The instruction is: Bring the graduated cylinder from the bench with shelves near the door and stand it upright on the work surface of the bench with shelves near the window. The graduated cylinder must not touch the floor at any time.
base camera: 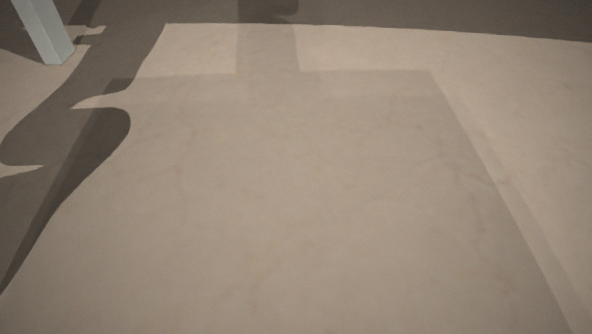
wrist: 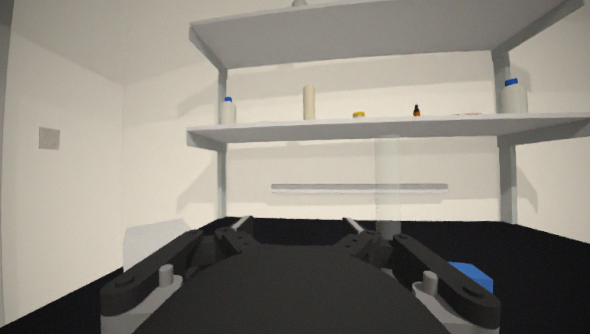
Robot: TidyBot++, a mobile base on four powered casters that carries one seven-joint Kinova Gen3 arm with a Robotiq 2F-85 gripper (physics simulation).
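Frame: origin at the arm's base, x ahead, y left, z up, level; centimetres.
Seen in the pictures: gripper, between the fingertips: [wrist: 297, 226].
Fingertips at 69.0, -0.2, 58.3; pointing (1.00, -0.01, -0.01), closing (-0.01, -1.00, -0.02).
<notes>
Pixels of each thing's middle, then the offset from my fingertips to it, as dx, dy, dz. "pt": a spot on its surface instead. Level surfaces: height alone.
- graduated cylinder, middle of its body: [wrist: 387, 223] +15.1, -17.4, -5.0
- black work surface, height of its surface: dz -21.7
- blue block, middle of its body: [wrist: 457, 277] +20.4, -36.9, -19.7
- white box, middle of its body: [wrist: 158, 254] +22.7, +34.8, -15.2
- shelf, height of its surface: dz +22.1
- tan cylinder, middle of its body: [wrist: 309, 107] +53.4, -5.6, +32.9
- bench leg, a spot on its surface: [base camera: 47, 35] pt +4.8, +45.7, -91.4
The graduated cylinder [wrist: 388, 185], tall and see-through, stands upright on the black work surface [wrist: 450, 235] of a bench with shelves in the wrist view. It is ahead of my gripper and right of the fingers; its foot is hidden behind the right finger's linkage. My gripper [wrist: 297, 226] is open, with nothing between its fingertips, and points level over the bench toward the back wall. Whether this bench is the one near the door or the one near the window, I cannot tell.
A blue block [wrist: 472, 277] lies right of the gripper, and a white box [wrist: 155, 242] stands at the left. Above, a shelf [wrist: 350, 131] holds bottles and a tan cylinder [wrist: 309, 102]; a higher shelf [wrist: 350, 35] overhangs it. In the base view a bench leg [base camera: 47, 35] stands at the upper left.
</notes>
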